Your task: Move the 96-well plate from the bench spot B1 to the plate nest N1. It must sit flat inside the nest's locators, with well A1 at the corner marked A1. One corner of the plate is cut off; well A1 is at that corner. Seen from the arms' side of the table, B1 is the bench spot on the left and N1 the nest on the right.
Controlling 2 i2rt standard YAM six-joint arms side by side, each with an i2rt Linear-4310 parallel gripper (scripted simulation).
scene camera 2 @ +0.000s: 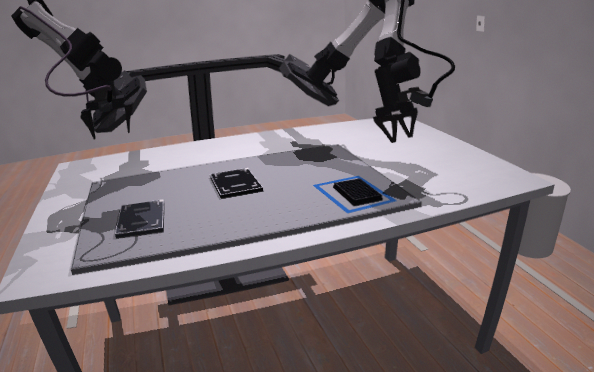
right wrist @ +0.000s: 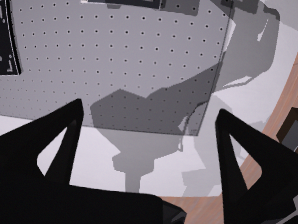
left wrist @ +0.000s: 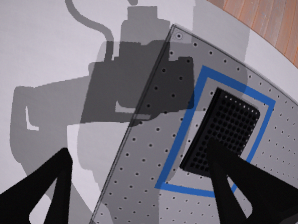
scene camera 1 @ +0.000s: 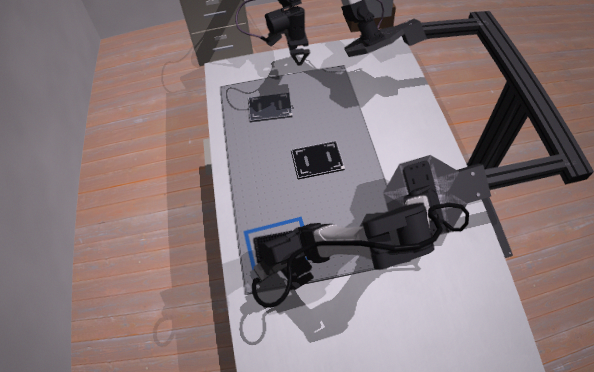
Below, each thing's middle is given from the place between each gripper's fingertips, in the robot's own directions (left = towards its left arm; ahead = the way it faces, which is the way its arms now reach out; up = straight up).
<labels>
I see the black 96-well plate [scene camera 2: 357,192] 2 cm ahead of my left hand [scene camera 2: 402,140], 14 cm to the right of it and 13 cm below it. Round my left hand: nest N1 [scene camera 2: 153,213]: 1 cm behind, 72 cm to the right, 14 cm below.
Right now the nest N1 is 12 cm ahead of my right hand, 6 cm to the left of it and 20 cm below it. From my right hand the other things lie so: black 96-well plate 15 cm ahead, 63 cm to the left, 20 cm below.
</labels>
